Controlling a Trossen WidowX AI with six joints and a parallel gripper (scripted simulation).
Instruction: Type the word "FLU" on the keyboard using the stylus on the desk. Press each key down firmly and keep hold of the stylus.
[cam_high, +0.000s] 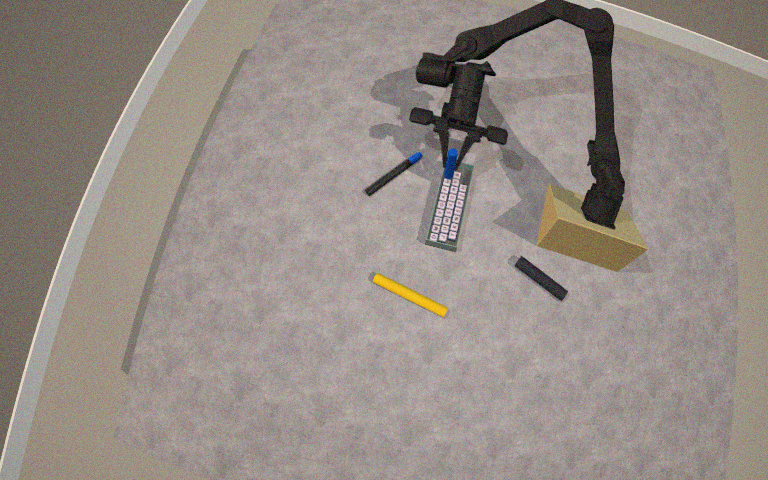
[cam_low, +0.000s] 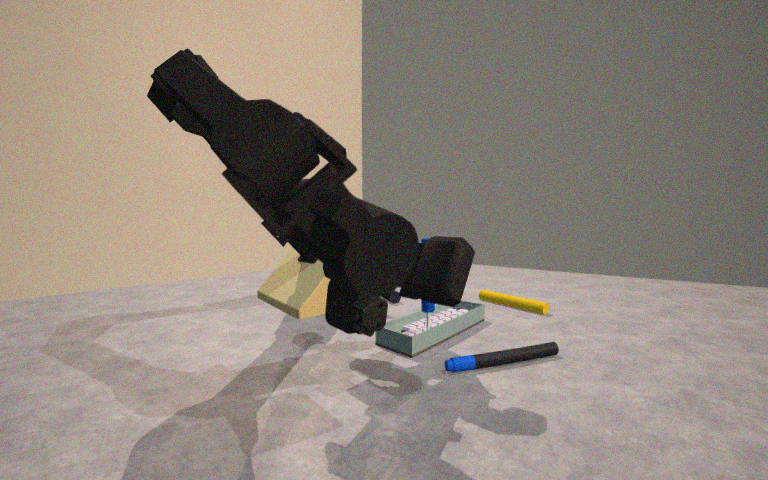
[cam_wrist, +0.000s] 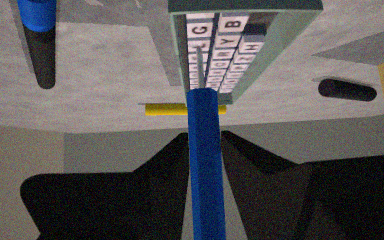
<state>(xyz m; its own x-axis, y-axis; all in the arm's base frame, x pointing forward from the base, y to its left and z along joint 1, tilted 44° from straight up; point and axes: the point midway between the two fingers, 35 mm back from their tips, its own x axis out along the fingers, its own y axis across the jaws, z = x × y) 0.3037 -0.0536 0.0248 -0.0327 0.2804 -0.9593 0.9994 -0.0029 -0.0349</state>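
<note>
Now: the blue stylus 1 cm below my gripper tip. From my gripper tip the other things lie so: yellow stick 1 cm ahead, 24 cm to the left, 6 cm below; then blue-capped pen 9 cm ahead, 2 cm to the right, 6 cm below; then grey stylus tip 5 cm below.
</note>
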